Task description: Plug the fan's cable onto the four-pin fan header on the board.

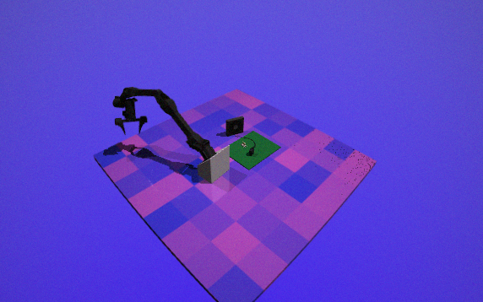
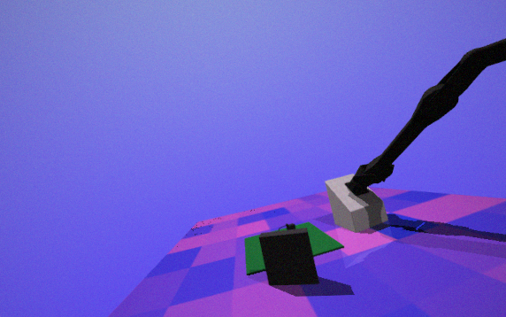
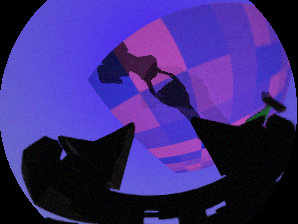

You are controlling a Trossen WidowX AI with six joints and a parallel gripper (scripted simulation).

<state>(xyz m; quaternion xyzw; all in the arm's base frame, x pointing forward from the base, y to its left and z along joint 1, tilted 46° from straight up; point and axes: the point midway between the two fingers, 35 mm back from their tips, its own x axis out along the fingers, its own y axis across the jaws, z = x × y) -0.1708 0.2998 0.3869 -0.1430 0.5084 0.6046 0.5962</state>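
The green board is 51 cm ahead of my gripper tip, 51 cm to the right of it and 16 cm below it. The rest, counted from my gripper tip: black fan 56 cm ahead, 34 cm to the right, 9 cm below.
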